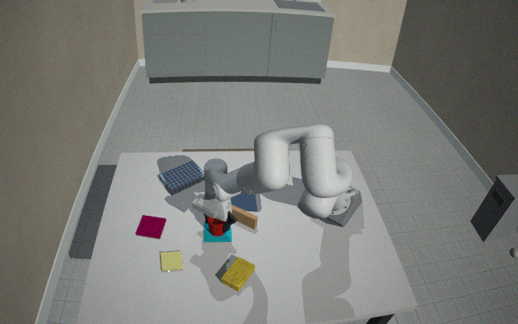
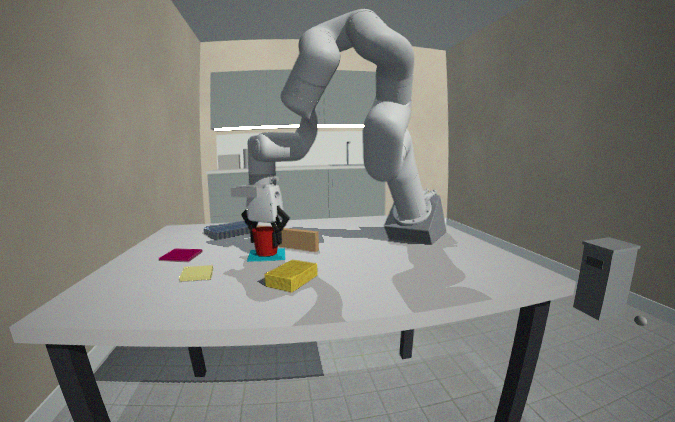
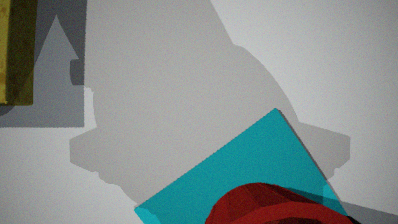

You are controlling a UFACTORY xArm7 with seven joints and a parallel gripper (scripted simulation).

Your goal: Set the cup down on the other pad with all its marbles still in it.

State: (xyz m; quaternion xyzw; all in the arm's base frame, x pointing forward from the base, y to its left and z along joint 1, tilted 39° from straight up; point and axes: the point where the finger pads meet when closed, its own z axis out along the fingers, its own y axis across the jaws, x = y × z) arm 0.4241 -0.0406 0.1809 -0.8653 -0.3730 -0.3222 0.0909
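The red cup is 2 cm below my hand. The rest, counted from my hand: green marble: 3 cm below, 2 cm ahead, 1 cm to the left; then blue marble: 3 cm below, 1 cm to the left, 1 cm ahead; then wooden rail: 8 cm to the right, 6 cm behind, 3 cm below.
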